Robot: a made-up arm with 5 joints. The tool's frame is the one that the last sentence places.
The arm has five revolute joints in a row. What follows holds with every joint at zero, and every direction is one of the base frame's.
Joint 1 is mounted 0.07 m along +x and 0.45 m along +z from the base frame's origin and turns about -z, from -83.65 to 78.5 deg.
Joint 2 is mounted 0.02 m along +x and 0.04 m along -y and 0.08 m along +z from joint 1 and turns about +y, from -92.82 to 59.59 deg.
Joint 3 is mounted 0.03 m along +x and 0.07 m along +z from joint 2 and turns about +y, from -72.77 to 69.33 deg.
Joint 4 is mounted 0.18 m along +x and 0.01 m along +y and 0.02 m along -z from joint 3 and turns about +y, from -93.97 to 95.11 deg.
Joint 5 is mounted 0.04 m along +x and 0.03 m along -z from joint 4 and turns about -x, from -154.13 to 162.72 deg.
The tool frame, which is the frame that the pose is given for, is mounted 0.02 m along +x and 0.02 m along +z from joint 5; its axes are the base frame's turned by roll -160.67, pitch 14.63 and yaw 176.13 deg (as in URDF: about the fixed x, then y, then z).
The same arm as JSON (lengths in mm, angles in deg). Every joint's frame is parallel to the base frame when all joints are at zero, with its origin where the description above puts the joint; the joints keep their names.
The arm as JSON. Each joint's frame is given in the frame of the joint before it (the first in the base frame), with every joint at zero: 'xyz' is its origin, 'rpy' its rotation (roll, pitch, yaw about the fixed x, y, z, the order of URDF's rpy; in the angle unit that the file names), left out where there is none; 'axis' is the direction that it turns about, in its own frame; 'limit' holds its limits. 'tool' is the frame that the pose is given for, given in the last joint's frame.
{"units": {"length": "mm", "angle": "deg"}, "joints": [{"name": "joint 1", "type": "revolute", "origin": {"xyz": [70.0, 0.0, 450.0]}, "axis": [0.0, 0.0, -1.0], "limit": {"lower": -83.65, "upper": 78.5}}, {"name": "joint 2", "type": "revolute", "origin": {"xyz": [20.0, -40.0, 80.0]}, "axis": [0.0, 1.0, 0.0], "limit": {"lower": -92.82, "upper": 59.59}}, {"name": "joint 3", "type": "revolute", "origin": {"xyz": [30.0, 0.0, 70.0]}, "axis": [0.0, 1.0, 0.0], "limit": {"lower": -72.77, "upper": 69.33}}, {"name": "joint 4", "type": "revolute", "origin": {"xyz": [180.0, 10.0, -20.0]}, "axis": [0.0, 1.0, 0.0], "limit": {"lower": -93.97, "upper": 95.11}}, {"name": "joint 5", "type": "revolute", "origin": {"xyz": [40.0, 0.0, -30.0]}, "axis": [-1.0, 0.0, 0.0], "limit": {"lower": -154.13, "upper": 162.72}}], "tool": {"origin": {"xyz": [20.0, 0.0, 20.0], "rpy": [-160.67, 14.63, 176.13]}}}
